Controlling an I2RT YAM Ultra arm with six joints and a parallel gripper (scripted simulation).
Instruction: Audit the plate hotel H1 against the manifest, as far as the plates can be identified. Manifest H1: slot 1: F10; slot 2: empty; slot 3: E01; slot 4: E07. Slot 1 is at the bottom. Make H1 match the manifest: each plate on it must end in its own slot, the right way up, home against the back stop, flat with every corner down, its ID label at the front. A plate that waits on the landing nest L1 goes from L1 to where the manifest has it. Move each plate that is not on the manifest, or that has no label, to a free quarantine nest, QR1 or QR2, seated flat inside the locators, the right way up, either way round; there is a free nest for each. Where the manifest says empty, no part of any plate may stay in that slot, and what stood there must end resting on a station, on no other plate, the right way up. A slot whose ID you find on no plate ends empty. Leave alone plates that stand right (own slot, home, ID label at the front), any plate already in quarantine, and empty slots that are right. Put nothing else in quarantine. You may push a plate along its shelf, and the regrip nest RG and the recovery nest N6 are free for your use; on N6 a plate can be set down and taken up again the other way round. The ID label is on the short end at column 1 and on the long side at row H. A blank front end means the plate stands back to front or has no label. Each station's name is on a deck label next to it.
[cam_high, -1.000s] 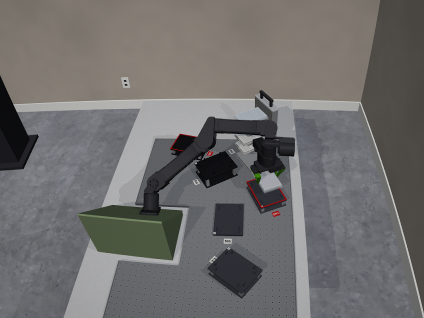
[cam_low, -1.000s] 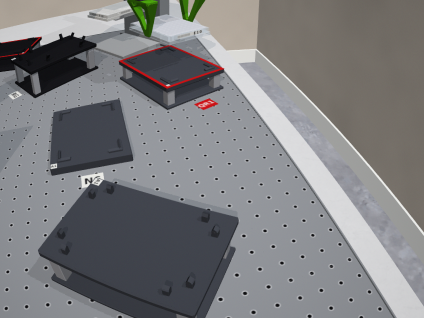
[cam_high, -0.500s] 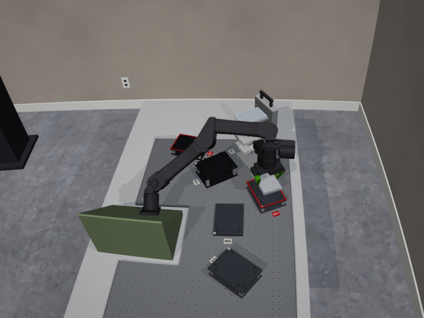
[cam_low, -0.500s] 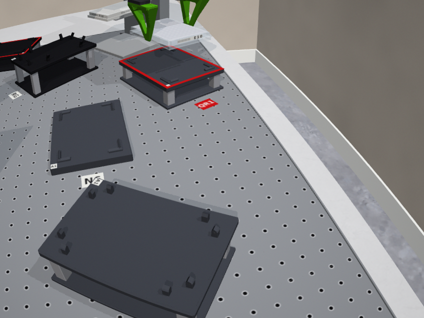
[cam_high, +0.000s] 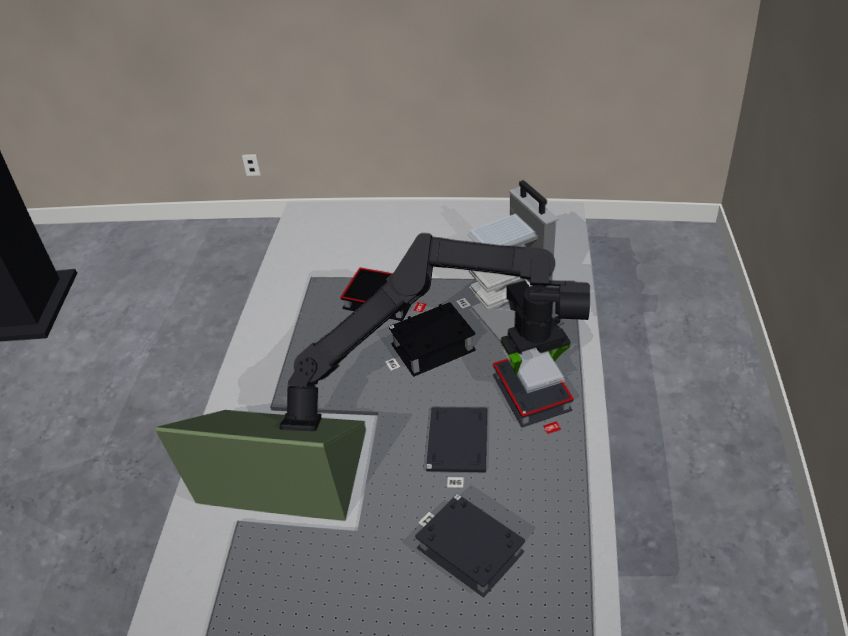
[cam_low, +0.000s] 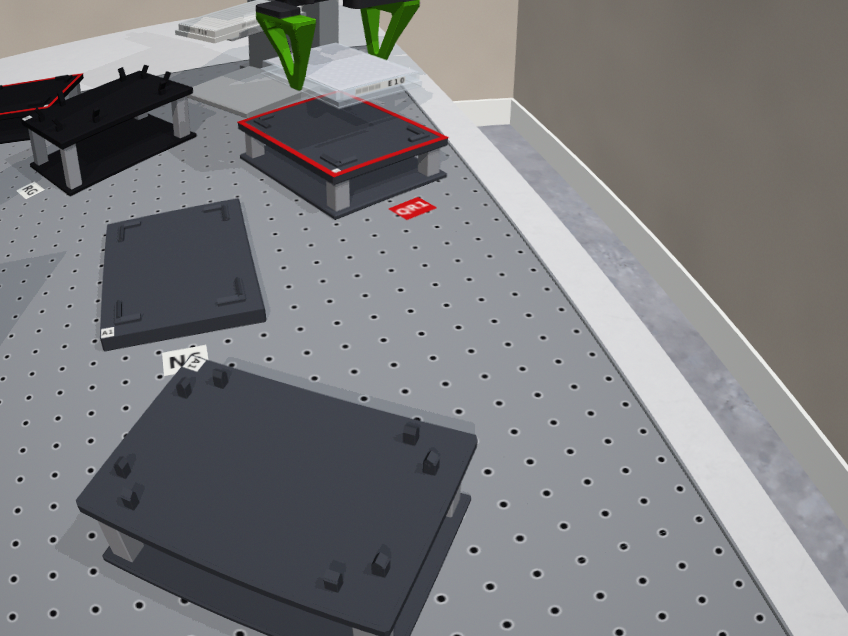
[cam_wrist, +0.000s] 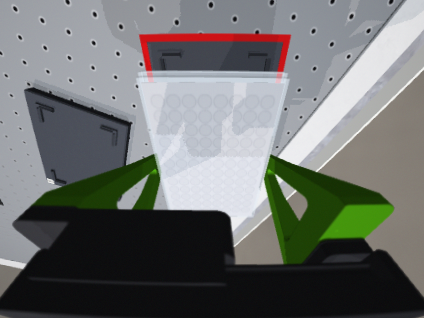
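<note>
The red-rimmed nest QR1 is 6 cm below my hand. Round my hand: flat N6 pad: 17 cm behind, 11 cm to the right, 9 cm below; then clear well plate: right at my hand; then red QR1 label: 10 cm to the right, 10 cm below, 3 cm ahead.
</note>
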